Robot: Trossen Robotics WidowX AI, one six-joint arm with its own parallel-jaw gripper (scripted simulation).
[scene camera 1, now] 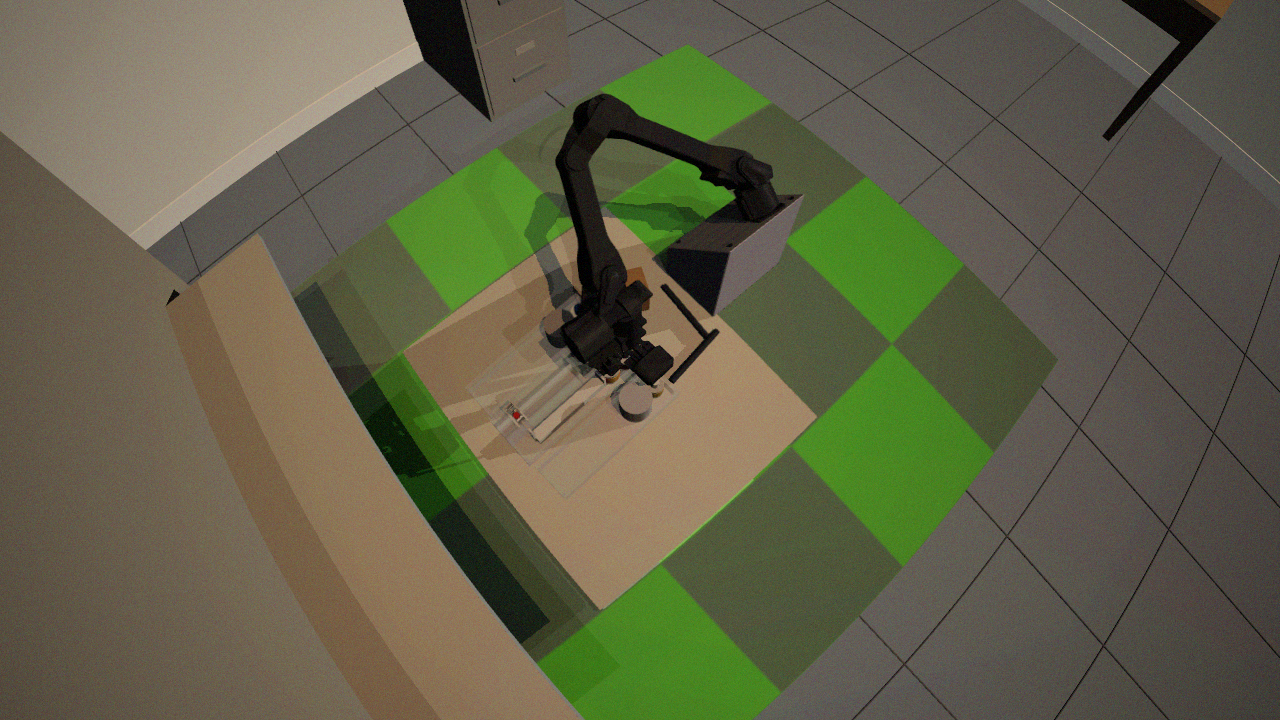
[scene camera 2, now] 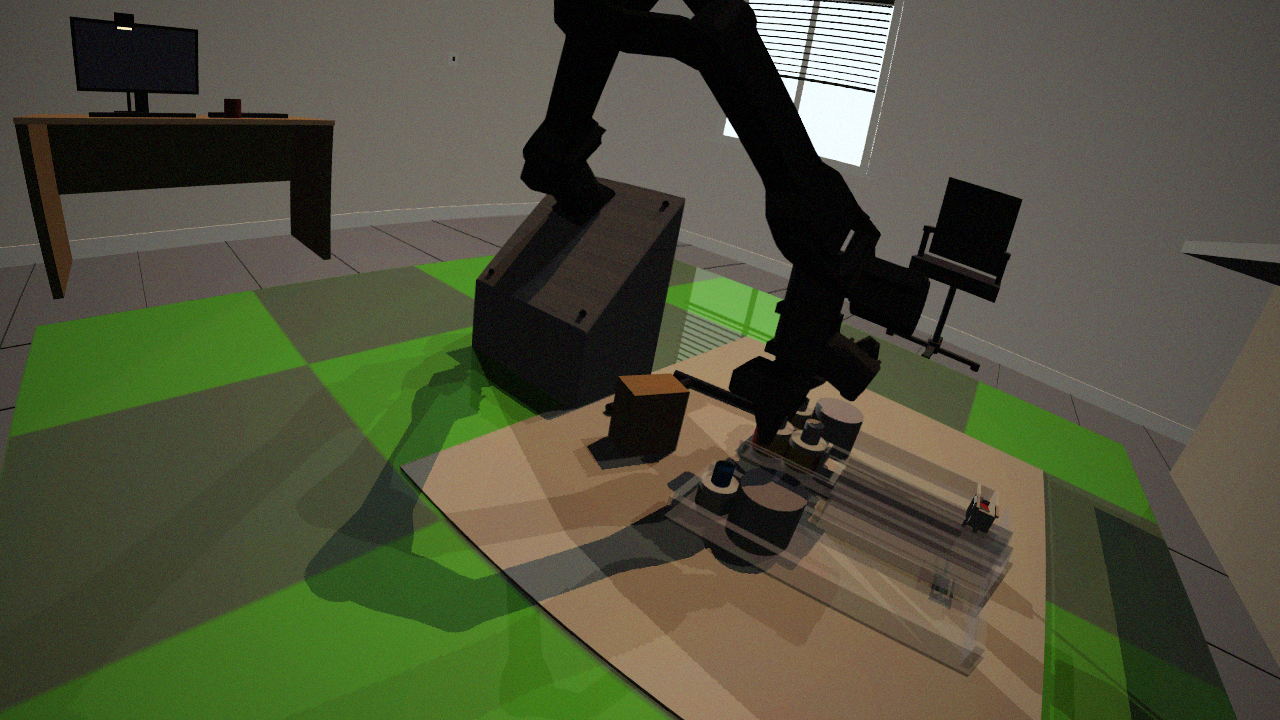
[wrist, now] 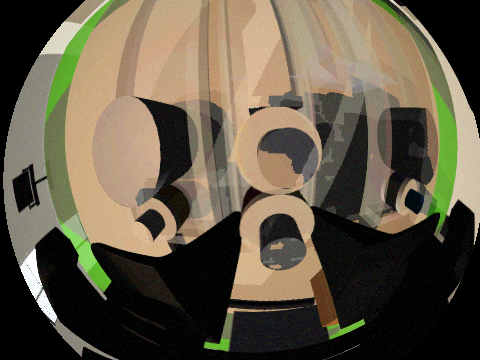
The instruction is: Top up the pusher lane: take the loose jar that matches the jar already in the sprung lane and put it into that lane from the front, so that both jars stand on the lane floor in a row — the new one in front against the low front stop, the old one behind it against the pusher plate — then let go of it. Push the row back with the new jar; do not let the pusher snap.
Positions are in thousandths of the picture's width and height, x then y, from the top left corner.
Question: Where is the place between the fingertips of my gripper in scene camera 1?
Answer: At 489,495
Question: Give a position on a jar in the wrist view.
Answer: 576,632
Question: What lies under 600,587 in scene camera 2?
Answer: My gripper.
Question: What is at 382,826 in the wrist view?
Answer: My gripper.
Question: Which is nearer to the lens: the jar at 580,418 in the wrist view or the brown box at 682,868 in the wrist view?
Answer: The jar.
